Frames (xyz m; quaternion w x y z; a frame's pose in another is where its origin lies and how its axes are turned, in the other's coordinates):
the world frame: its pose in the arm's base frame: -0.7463 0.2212 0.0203 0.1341 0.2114 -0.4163 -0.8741
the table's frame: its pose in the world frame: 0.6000 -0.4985 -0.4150 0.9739 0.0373 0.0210 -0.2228
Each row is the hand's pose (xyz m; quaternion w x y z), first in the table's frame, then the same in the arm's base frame.
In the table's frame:
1: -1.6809 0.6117 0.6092 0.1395 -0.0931 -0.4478 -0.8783
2: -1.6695 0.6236 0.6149 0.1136 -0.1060 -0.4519 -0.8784
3: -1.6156 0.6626 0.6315 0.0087 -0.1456 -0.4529 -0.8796
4: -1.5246 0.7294 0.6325 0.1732 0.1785 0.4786 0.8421
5: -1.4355 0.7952 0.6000 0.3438 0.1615 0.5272 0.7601
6: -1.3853 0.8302 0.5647 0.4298 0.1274 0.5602 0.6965
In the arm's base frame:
1: -0.3092 0.2507 0.9386 0.9090 -0.0061 -0.3372 0.2449
2: -0.3252 0.2449 0.9420 0.9050 0.0050 -0.3586 0.2289
3: -0.3899 0.2222 0.9421 0.8869 0.0366 -0.4339 0.1542
4: -0.4858 0.1639 0.9296 0.8425 0.1298 -0.5224 0.0209
5: -0.5629 0.0829 0.9011 0.7855 0.2595 -0.5506 -0.1118
6: -0.5970 0.0266 0.8754 0.7491 0.3425 -0.5363 -0.1844

